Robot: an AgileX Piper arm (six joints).
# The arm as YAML. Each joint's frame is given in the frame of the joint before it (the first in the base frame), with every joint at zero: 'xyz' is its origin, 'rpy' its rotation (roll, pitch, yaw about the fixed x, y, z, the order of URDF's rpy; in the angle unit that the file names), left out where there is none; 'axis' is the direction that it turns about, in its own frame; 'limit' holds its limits. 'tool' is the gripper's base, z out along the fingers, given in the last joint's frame.
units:
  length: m
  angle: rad
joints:
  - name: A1
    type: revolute
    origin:
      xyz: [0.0, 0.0, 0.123]
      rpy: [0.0, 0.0, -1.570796]
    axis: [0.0, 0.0, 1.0]
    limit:
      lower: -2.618
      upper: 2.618
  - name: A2
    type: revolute
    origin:
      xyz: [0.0, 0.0, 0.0]
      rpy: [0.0, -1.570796, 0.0]
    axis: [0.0, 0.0, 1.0]
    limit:
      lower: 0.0
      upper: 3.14
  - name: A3
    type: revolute
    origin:
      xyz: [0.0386, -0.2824, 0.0]
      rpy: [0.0, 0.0, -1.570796]
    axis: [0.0, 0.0, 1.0]
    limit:
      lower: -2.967
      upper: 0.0
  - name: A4
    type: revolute
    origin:
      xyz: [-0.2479, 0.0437, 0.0]
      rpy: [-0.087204, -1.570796, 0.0]
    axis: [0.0, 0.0, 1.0]
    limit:
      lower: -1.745
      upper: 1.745
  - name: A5
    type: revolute
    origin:
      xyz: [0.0, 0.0, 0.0]
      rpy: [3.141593, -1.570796, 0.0]
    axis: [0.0, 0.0, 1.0]
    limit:
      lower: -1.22
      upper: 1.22
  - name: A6
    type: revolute
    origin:
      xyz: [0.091, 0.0, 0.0]
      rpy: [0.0, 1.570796, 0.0]
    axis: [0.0, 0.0, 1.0]
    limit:
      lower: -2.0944
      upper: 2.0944
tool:
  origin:
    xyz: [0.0, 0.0, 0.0]
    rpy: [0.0, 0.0, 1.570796]
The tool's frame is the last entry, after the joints.
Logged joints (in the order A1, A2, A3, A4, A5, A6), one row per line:
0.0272 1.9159 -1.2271 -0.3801 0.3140 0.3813
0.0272 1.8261 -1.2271 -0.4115 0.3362 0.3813
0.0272 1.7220 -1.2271 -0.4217 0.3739 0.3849
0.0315 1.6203 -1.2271 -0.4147 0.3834 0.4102
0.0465 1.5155 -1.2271 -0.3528 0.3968 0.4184
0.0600 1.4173 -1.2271 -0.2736 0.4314 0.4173
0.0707 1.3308 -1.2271 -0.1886 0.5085 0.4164
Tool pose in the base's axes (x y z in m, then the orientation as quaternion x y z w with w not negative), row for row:
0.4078 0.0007 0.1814 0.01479 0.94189 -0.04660 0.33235
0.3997 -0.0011 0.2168 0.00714 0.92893 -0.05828 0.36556
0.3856 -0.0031 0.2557 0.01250 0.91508 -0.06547 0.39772
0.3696 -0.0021 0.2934 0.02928 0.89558 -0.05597 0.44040
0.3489 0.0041 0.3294 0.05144 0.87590 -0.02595 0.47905
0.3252 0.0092 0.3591 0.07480 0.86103 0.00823 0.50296
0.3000 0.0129 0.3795 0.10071 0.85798 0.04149 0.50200
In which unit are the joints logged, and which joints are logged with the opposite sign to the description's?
The joints are logged in radians. Opposite sign: none.
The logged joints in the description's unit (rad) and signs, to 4 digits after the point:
0.0272 1.9159 -1.2271 -0.3801 0.3140 0.3813
0.0272 1.8261 -1.2271 -0.4115 0.3362 0.3813
0.0272 1.7220 -1.2271 -0.4217 0.3739 0.3849
0.0315 1.6203 -1.2271 -0.4147 0.3834 0.4102
0.0465 1.5155 -1.2271 -0.3528 0.3968 0.4184
0.0600 1.4173 -1.2271 -0.2736 0.4314 0.4173
0.0707 1.3308 -1.2271 -0.1886 0.5085 0.4164

